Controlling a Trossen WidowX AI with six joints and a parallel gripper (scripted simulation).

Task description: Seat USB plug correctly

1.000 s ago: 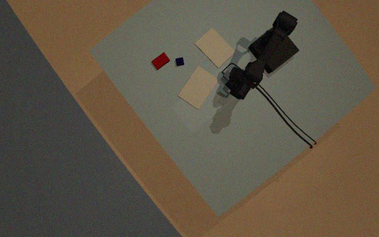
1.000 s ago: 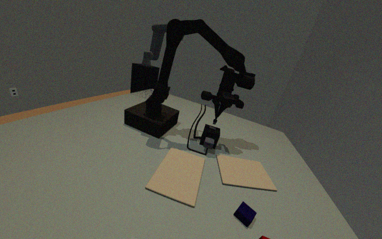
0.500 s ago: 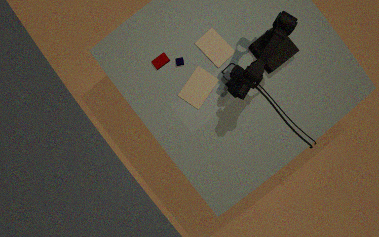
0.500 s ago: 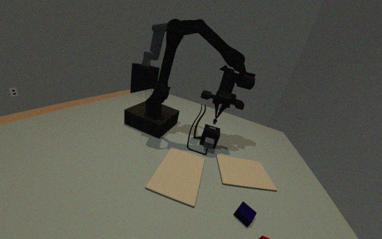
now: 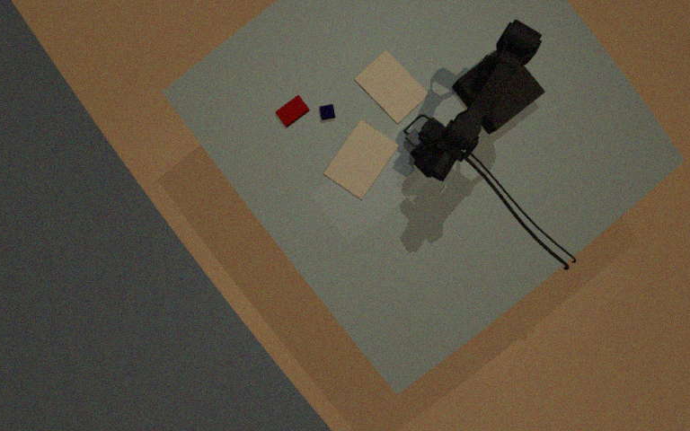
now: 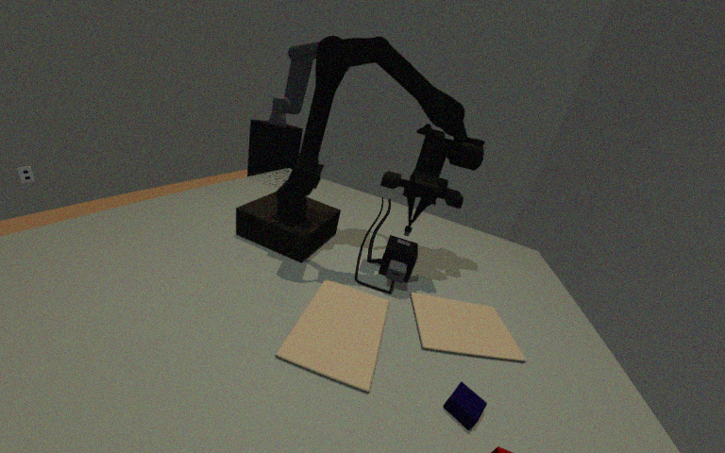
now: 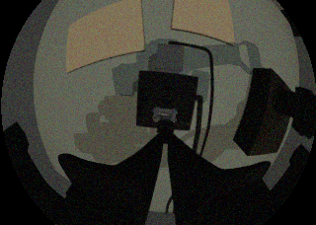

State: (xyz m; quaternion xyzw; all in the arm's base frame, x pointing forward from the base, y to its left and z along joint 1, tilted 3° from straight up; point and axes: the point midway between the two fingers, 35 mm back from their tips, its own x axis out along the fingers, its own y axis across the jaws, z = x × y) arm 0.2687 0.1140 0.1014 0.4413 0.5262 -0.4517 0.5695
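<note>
Now: gripper tip 20 mm above the USB plug. From my gripper tip the other things lie so: blue block (300 mm to the right, 200 mm ahead, 120 mm below); then red block (370 mm to the right, 290 mm ahead, 130 mm below).
</note>
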